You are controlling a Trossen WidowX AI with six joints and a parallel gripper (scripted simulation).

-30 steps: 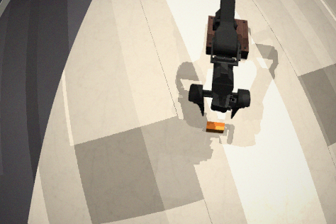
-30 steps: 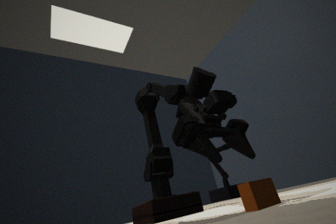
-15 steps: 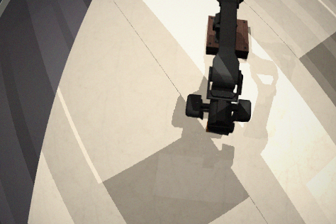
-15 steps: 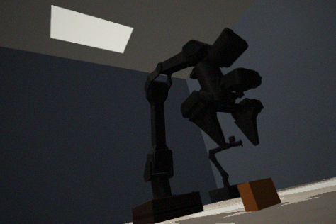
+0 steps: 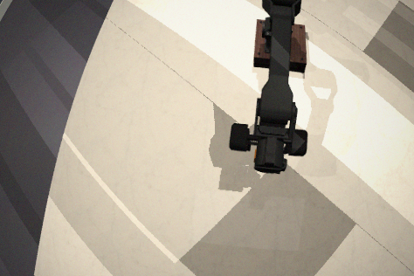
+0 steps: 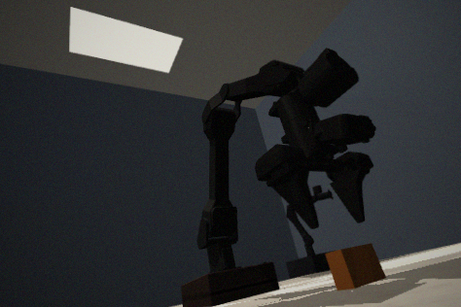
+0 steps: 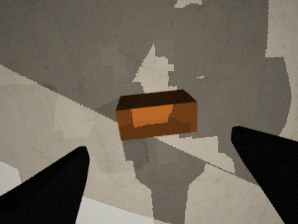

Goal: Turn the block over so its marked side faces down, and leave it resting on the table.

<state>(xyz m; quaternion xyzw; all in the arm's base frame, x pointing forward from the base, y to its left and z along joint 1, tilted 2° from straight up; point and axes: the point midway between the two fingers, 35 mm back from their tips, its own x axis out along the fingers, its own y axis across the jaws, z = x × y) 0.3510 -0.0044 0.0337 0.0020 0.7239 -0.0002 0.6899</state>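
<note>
Right now the orange block is 10 mm behind my gripper tip and 50 mm below it.
</note>
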